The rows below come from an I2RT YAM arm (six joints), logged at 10 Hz.
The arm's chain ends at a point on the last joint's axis. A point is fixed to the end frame.
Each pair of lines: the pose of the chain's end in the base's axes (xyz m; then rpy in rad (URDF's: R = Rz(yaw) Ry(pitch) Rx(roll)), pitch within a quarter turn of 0, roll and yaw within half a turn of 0), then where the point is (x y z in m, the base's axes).
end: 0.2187 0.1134 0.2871 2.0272 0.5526 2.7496
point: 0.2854 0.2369 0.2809
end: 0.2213 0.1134 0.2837 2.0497 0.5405 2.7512
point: 0.2891 0.2362 0.2746
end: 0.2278 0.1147 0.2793 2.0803 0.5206 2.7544
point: 0.2967 0.2364 0.2662
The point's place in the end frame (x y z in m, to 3 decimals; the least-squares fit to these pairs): -0.009 0.050 0.131
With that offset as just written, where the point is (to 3 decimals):
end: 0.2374 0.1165 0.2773 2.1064 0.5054 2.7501
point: 0.308 0.237 0.261
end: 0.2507 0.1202 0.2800 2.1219 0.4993 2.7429
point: 0.323 0.239 0.261
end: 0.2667 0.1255 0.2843 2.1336 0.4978 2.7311
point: 0.341 0.243 0.264
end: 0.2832 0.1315 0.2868 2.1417 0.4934 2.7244
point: 0.358 0.248 0.266
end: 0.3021 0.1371 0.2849 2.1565 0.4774 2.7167
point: 0.379 0.253 0.262
